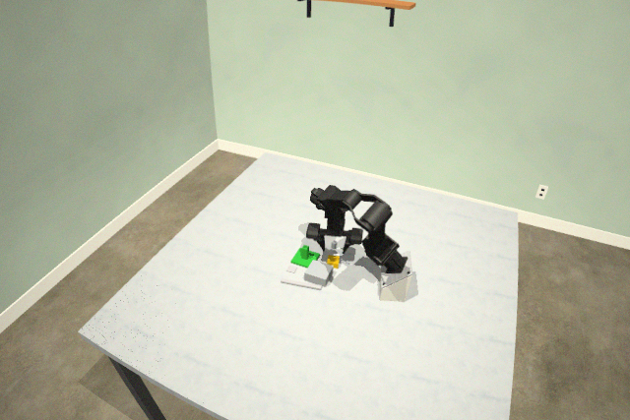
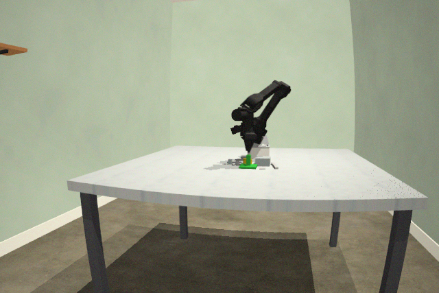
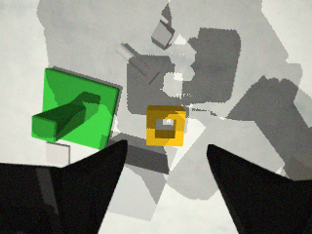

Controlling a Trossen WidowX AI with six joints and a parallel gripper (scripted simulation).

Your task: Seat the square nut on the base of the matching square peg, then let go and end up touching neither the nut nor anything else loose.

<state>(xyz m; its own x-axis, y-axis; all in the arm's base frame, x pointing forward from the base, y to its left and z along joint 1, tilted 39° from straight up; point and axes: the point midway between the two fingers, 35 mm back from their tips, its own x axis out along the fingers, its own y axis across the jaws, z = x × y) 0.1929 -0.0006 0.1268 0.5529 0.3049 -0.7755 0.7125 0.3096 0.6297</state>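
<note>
Now: the grey block 8 cm to the left of my hand and 8 cm below it. The rest, counted from my hand: white strip (15 cm to the left, 9 cm below, 2 cm ahead); small grey cube (8 cm below, 7 cm to the right, 5 cm ahead); small white tile (12 cm to the left, 9 cm below, 9 cm ahead).
</note>
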